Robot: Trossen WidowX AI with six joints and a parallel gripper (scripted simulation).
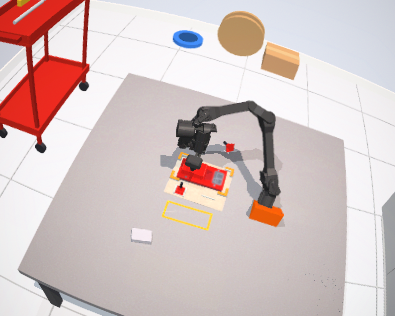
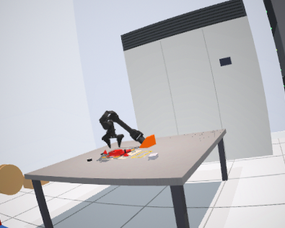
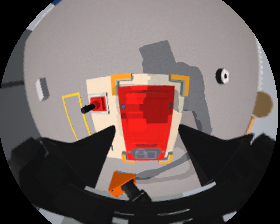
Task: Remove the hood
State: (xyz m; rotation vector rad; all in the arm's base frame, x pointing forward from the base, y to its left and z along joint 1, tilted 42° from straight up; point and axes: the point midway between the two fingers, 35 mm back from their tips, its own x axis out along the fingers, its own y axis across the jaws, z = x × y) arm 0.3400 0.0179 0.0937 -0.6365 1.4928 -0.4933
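The red hood lies 3 cm below my gripper tip. The rest, counted from my gripper tip: black-and-white wheel: 11 cm ahead, 20 cm to the right, 7 cm below.
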